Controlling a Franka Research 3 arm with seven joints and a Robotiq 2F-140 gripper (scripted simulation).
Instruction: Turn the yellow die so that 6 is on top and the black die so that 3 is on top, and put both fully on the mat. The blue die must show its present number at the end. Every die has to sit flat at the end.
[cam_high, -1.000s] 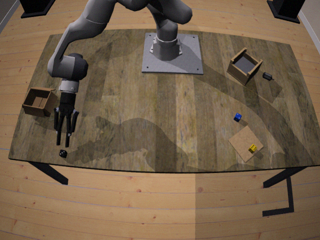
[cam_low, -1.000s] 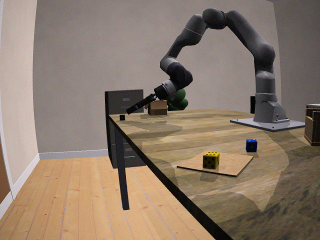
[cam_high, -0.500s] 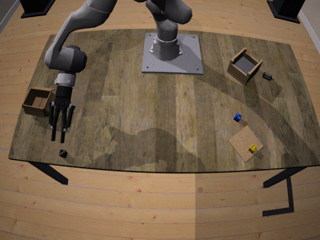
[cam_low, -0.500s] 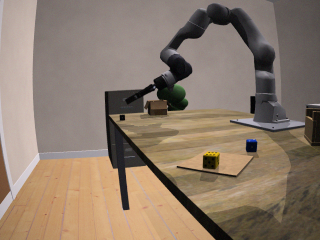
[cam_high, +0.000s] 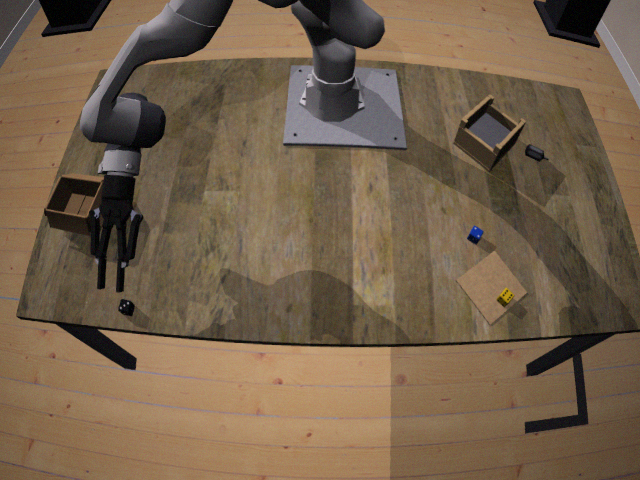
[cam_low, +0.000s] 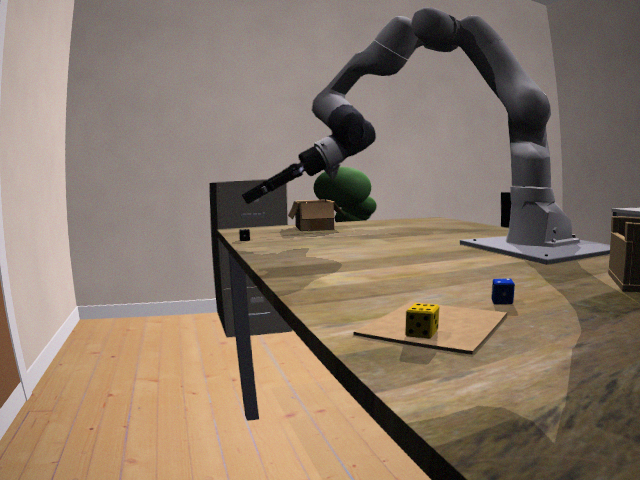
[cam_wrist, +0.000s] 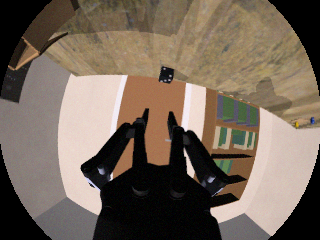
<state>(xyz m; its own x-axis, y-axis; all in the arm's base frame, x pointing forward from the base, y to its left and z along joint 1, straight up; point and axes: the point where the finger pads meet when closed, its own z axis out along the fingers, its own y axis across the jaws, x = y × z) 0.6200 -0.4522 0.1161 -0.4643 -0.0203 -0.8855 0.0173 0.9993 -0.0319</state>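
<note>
The black die lies 30 mm ahead of my hand and 110 mm below it. Round my hand: cardboard box: 220 mm behind, 200 mm to the right, 90 mm below; tan mat: 90 mm behind, 870 mm to the left, 130 mm below; blue die: 220 mm behind, 830 mm to the left, 110 mm below.
</note>
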